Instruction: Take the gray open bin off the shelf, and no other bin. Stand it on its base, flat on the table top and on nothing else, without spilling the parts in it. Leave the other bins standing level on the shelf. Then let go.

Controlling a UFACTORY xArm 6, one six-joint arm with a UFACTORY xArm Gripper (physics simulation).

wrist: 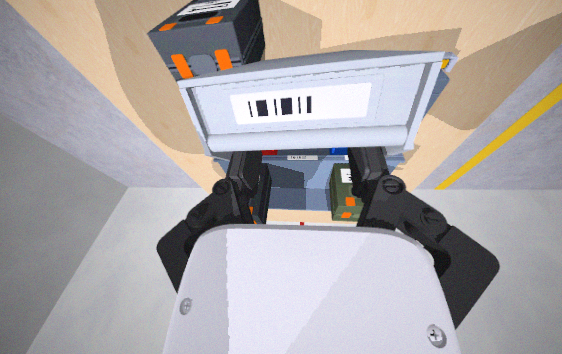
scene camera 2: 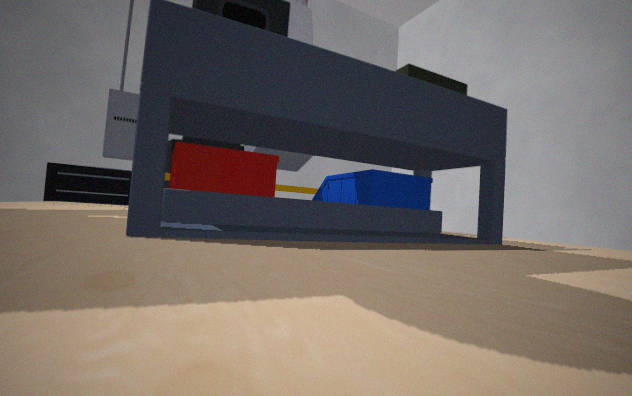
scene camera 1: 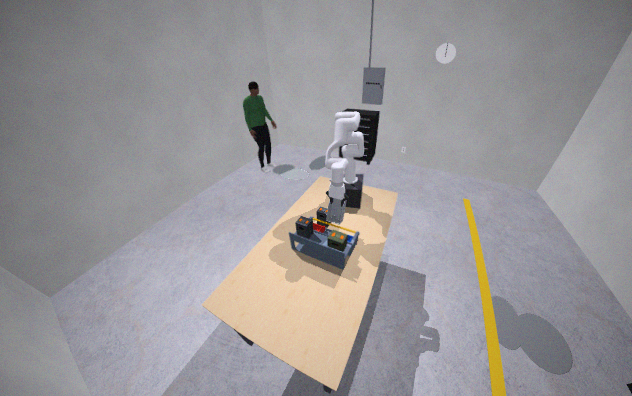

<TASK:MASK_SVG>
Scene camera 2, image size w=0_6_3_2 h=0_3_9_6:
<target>blue bin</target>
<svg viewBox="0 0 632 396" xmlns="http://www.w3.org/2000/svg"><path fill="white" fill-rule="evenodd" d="M312 199L314 201L430 210L430 193L433 178L374 169L326 176Z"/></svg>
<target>red bin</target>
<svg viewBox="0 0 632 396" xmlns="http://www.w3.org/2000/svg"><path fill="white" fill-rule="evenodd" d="M175 142L169 188L275 197L276 171L279 156Z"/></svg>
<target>gray open bin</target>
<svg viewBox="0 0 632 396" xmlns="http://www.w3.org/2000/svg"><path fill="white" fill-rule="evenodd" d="M244 145L244 151L279 156L278 170L297 172L312 156L315 156Z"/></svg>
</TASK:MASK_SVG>
